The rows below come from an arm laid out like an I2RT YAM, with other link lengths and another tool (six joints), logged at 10 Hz.
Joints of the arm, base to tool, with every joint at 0 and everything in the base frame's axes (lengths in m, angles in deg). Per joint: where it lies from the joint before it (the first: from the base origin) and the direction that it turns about. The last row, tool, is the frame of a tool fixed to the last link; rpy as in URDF.
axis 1: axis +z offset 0 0 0.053
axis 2: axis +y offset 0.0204 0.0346 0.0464
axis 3: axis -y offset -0.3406 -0.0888 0
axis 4: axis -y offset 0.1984 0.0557 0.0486
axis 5: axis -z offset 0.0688 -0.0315 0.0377
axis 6: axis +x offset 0.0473 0 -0.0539
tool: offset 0.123 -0.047 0.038 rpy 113.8 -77.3 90
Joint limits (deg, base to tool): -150..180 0..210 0..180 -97..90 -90..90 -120..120
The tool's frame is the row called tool.
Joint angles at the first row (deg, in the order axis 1, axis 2, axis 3, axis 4, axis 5, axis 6):
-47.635 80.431 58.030 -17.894 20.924 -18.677
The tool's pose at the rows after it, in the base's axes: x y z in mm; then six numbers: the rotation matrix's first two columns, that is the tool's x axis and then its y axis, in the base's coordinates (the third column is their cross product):
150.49 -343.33 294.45 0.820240 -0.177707 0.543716 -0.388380 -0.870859 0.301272
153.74 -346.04 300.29 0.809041 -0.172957 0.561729 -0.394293 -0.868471 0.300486
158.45 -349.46 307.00 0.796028 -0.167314 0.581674 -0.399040 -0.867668 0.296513
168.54 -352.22 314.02 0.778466 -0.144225 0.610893 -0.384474 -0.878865 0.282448
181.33 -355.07 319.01 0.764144 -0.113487 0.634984 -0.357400 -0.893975 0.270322
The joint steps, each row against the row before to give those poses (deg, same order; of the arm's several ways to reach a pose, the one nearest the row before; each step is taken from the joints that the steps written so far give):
0.006 -0.053 0.200 0.572 -0.355 0.090
0.009 0.300 1.078 0.202 -0.345 0.446
0.026 0.512 1.534 -0.041 -0.564 0.554
-0.034 0.577 1.682 0.271 -2.282 0.236
0.035 0.878 1.419 0.710 -2.634 -0.233

